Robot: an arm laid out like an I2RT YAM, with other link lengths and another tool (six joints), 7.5 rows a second.
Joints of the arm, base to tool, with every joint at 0 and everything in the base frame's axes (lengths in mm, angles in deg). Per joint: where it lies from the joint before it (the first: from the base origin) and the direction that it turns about. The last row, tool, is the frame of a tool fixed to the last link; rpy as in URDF.
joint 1: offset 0 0 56.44 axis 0 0 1
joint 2: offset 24.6 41.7 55.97 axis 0 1 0
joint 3: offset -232.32 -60.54 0 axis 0 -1 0
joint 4: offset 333.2 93.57 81.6 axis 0 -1 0
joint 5: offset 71.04 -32.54 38.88 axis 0 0 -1
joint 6: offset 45.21 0 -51.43 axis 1 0 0
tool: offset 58 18 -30 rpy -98.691 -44.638 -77.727
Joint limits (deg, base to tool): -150..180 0..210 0..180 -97..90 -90..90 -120..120
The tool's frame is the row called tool.
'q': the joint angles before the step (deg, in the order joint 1, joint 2, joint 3, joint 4, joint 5, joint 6). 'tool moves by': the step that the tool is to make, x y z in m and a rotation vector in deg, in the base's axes. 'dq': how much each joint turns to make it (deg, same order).
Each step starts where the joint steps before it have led.
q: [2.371, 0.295, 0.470, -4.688, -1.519, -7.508]
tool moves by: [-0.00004, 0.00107, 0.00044, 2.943, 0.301, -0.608]
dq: [0.024, -0.001, 0.000, -0.110, 0.395, 2.995]
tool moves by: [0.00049, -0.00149, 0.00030, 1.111, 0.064, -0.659]
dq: [-0.329, -0.002, -0.002, -0.001, 0.239, 1.136]
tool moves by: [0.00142, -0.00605, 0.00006, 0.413, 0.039, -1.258]
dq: [-1.225, -0.001, 0.001, -0.024, 0.000, 0.415]
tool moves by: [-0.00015, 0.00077, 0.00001, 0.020, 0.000, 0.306]
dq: [0.066, 0.008, 0.003, 0.005, -0.241, 0.000]
